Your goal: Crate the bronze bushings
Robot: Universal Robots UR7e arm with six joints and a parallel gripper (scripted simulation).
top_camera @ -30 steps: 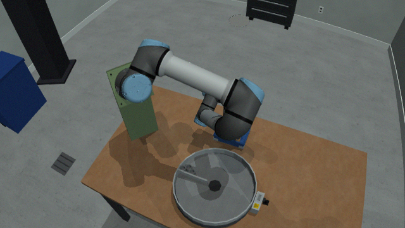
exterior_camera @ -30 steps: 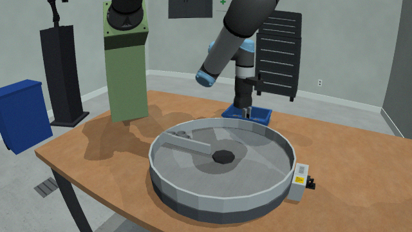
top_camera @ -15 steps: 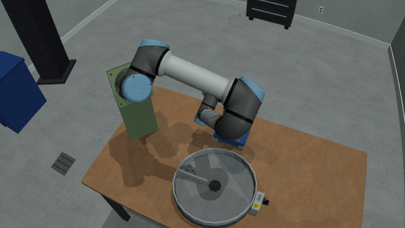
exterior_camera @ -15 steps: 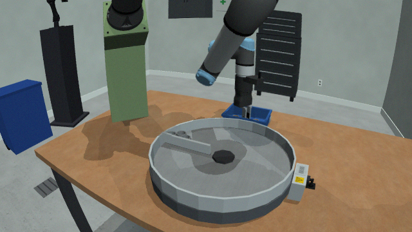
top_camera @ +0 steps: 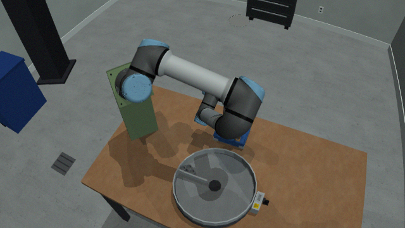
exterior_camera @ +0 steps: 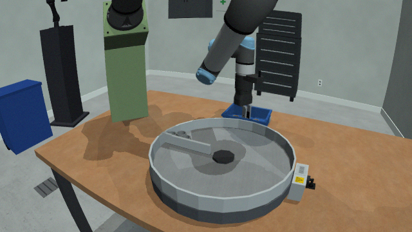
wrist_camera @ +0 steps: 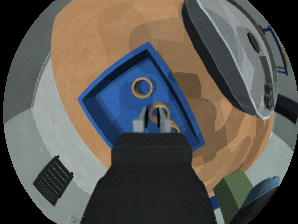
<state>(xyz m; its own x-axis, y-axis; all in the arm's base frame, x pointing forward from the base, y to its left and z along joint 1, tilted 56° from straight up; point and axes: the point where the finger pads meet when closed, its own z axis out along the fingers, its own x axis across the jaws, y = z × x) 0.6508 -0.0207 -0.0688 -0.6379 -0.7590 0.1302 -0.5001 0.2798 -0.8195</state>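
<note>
The blue crate is 1 cm ahead of my hand, 2 cm to the left of it and 1 cm below it. Round my hand: grey turning table: 9 cm behind, 34 cm to the right, 1 cm above.
</note>
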